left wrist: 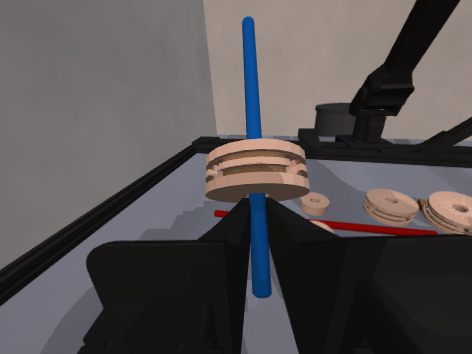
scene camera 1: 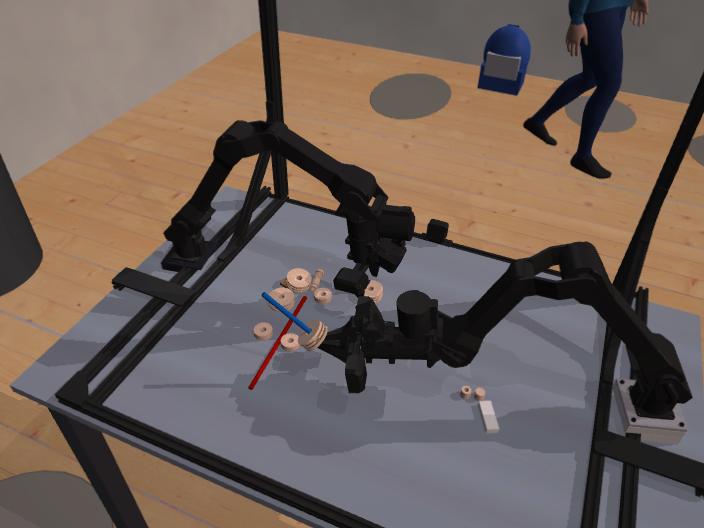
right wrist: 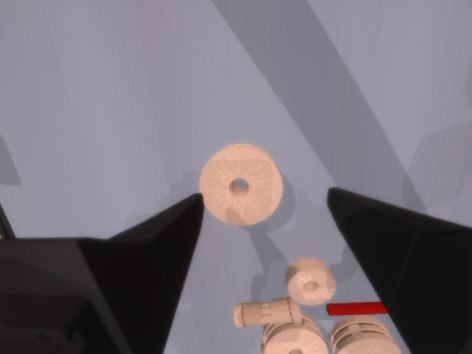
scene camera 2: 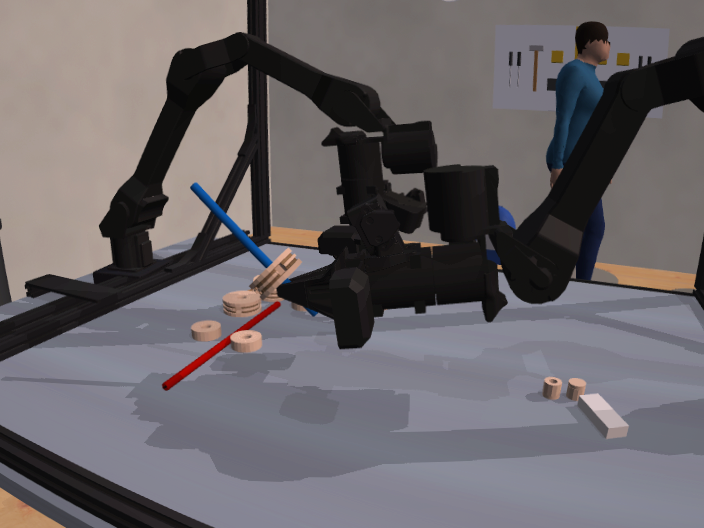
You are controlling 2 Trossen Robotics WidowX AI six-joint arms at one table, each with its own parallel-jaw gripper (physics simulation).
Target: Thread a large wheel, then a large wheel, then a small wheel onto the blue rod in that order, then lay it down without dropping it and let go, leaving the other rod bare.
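Where they show: left gripper, fingertip midpoint: [left wrist: 256, 205] [scene camera 1: 314, 341] [scene camera 2: 278, 289]; right gripper, fingertip midpoint: [scene camera 1: 368, 287] [right wrist: 264, 197]; left arm's base, origin of the base link: [scene camera 1: 650, 402]; right arm's base, origin of the base link: [left wrist: 364, 140] [scene camera 1: 190, 252] [scene camera 2: 132, 265].
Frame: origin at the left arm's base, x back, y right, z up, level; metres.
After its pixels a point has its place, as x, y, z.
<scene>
My left gripper [scene camera 1: 324, 342] {-0.611, 0.019, 0.058} [scene camera 2: 286, 290] {-0.611, 0.019, 0.058} [left wrist: 256, 205] {-0.611, 0.019, 0.058} is shut on the blue rod [scene camera 1: 284, 311] {-0.662, 0.019, 0.130} [scene camera 2: 227, 223] {-0.661, 0.017, 0.126} [left wrist: 251, 85] {-0.651, 0.021, 0.122}, which is tilted above the table. One large wheel [scene camera 1: 311, 336] {-0.613, 0.002, 0.091} [scene camera 2: 276, 272] {-0.606, -0.005, 0.085} [left wrist: 257, 186] {-0.591, 0.018, 0.084} is threaded on it, close to the fingertips. My right gripper [right wrist: 264, 197] {-0.530, 0.244, -0.008} is open and empty; its fingertips are hidden in both scene views. Below it a large wheel [scene camera 1: 374, 290] {-0.516, 0.253, -0.025} [right wrist: 260, 172] {-0.520, 0.242, -0.025} lies flat, nearer its left-hand finger in the right wrist view. Two more large wheels [scene camera 1: 298, 273] {-0.691, 0.279, -0.018} [scene camera 1: 275, 301] {-0.677, 0.023, 0.149} lie at the left. Small wheels [scene camera 1: 322, 298] {-0.628, 0.221, -0.032} [scene camera 1: 263, 335] {-0.731, 0.100, -0.032} [scene camera 1: 290, 345] {-0.672, 0.080, -0.032} [right wrist: 312, 270] {-0.612, 0.231, -0.032} lie nearby. The red rod [scene camera 1: 267, 360] {-0.710, 0.041, -0.037} [scene camera 2: 199, 363] {-0.711, 0.028, -0.039} [left wrist: 370, 226] {-0.682, 0.162, -0.036} is bare.
A wooden connector [scene camera 1: 317, 279] {-0.647, 0.275, -0.027} [right wrist: 267, 312] {-0.644, 0.279, -0.031} lies beside the large wheels. Two small wooden cylinders [scene camera 1: 465, 393] {-0.326, 0.003, -0.029} [scene camera 1: 479, 395] {-0.300, 0.002, -0.029} and a white block [scene camera 1: 489, 417] {-0.284, -0.042, -0.033} [scene camera 2: 602, 414] {-0.288, -0.044, -0.033} lie at the lower right. The left arm's gripper stands close in front of the right arm's gripper.
</scene>
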